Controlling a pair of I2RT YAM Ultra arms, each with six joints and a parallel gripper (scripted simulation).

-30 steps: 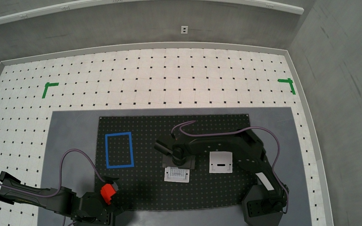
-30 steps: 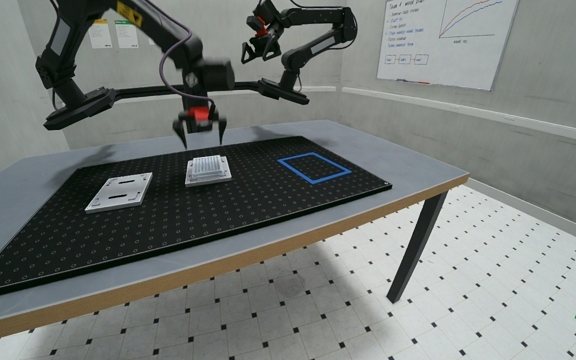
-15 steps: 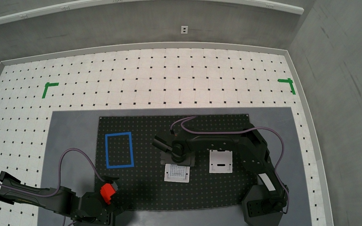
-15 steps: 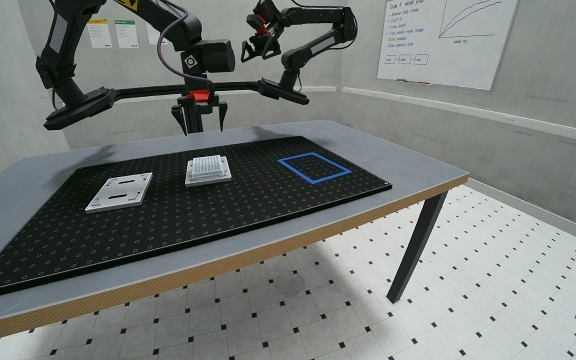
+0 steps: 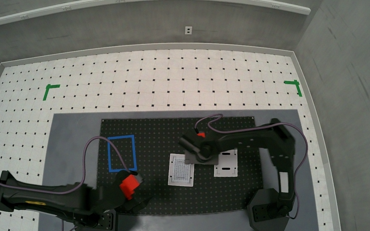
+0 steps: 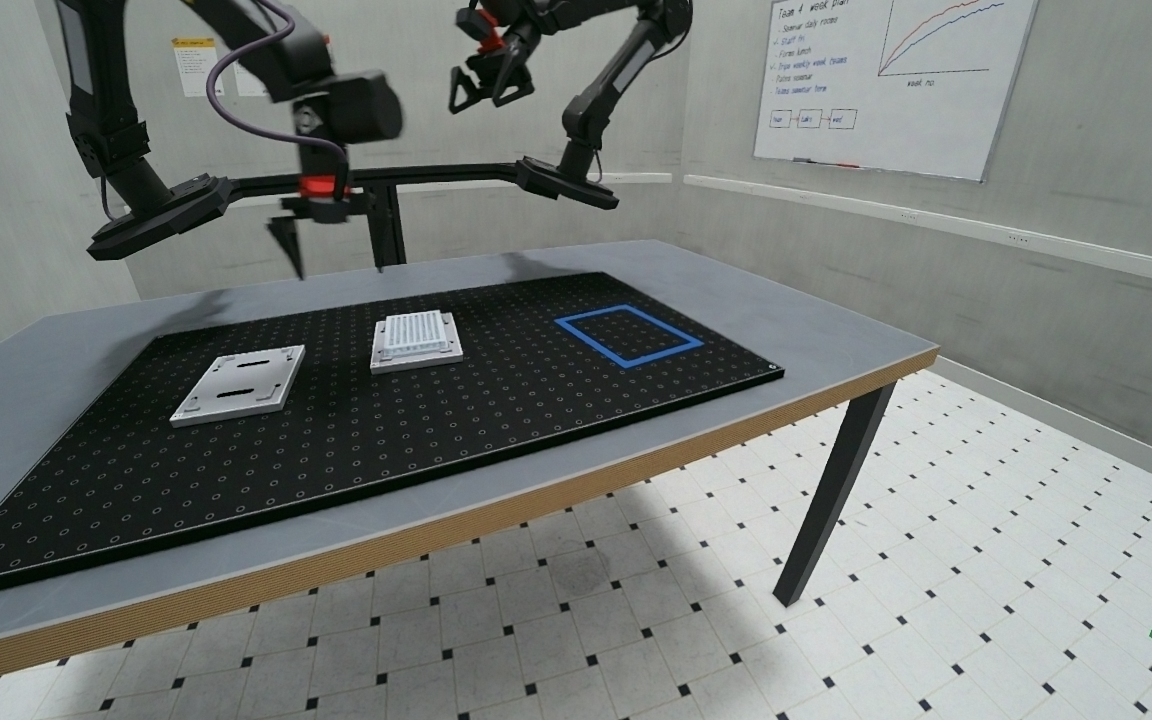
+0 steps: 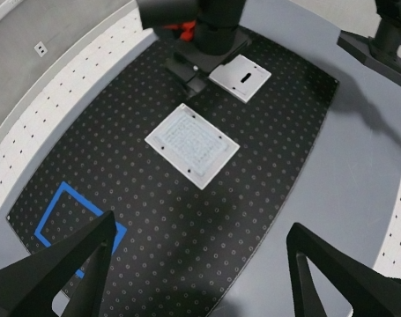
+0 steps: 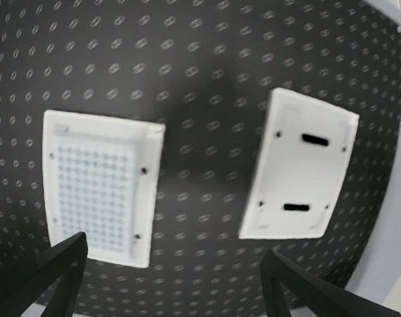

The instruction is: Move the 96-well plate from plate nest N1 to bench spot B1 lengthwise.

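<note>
Right now the clear 96-well plate is 32 cm below my left hand, 14 cm to the right of it and 12 cm ahead of it. From my left hand the other things lie so: white plate nest 33 cm below, 14 cm to the right, 12 cm ahead.
</note>
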